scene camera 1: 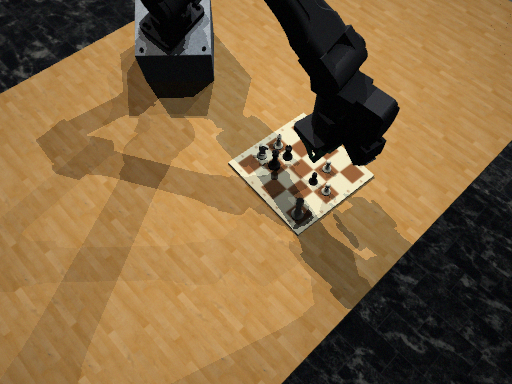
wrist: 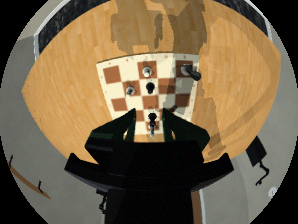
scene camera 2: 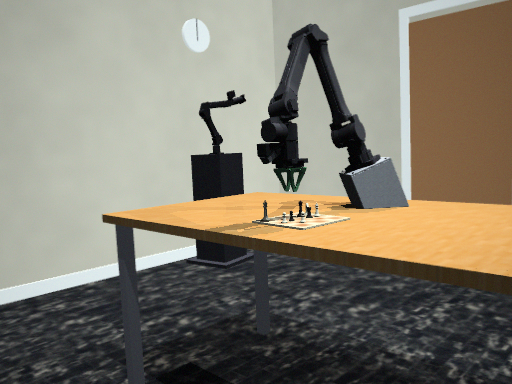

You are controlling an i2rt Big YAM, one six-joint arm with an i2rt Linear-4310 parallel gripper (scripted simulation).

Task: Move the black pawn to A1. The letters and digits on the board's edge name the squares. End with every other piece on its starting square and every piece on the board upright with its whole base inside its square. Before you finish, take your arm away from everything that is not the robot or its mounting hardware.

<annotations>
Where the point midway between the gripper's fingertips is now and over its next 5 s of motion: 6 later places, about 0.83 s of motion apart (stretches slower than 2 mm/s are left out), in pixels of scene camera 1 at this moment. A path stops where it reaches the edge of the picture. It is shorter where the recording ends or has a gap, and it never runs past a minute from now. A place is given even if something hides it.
My gripper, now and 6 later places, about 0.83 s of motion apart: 319,155; 318,161; 316,170; 314,169; 313,175; 314,165; 299,125
</annotations>
